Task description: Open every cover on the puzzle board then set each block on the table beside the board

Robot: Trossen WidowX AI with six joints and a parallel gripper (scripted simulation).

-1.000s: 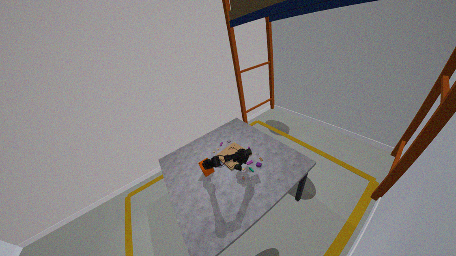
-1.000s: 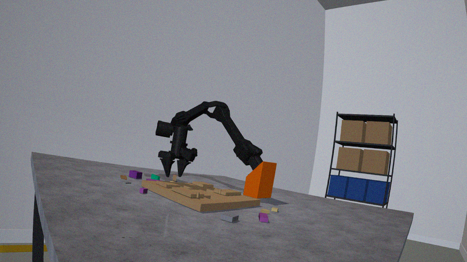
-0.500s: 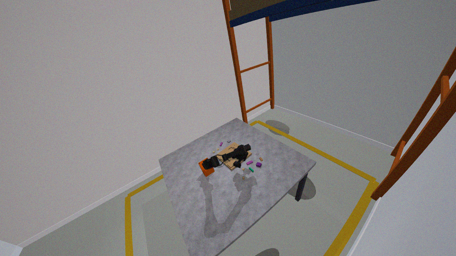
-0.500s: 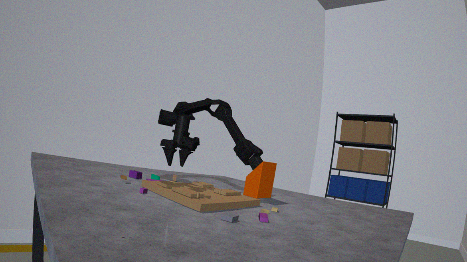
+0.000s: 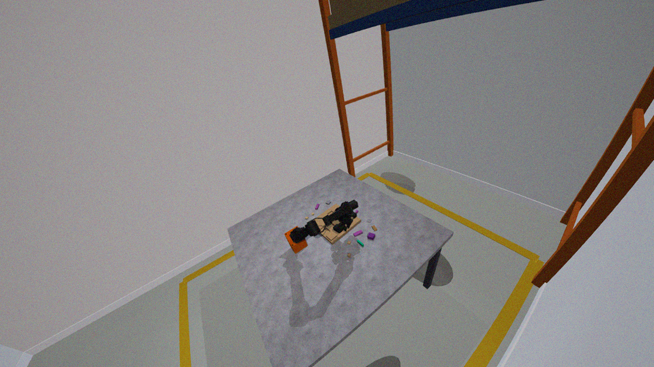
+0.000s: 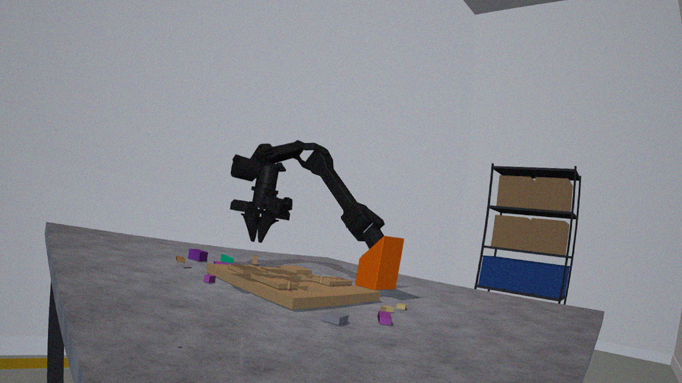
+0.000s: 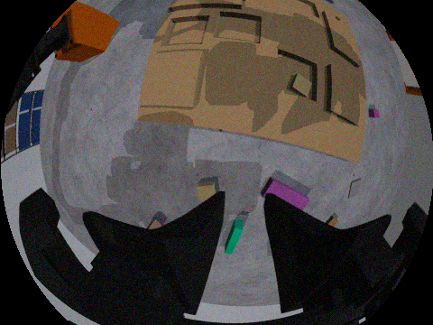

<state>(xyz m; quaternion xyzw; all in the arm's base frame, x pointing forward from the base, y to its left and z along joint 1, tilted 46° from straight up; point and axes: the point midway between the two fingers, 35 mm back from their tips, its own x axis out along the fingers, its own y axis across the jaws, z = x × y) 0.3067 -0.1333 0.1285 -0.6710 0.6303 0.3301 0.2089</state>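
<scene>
Right now the tan puzzle board is 17 cm to the left of my gripper tip, 6 cm below it and 1 cm ahead of it.
</scene>
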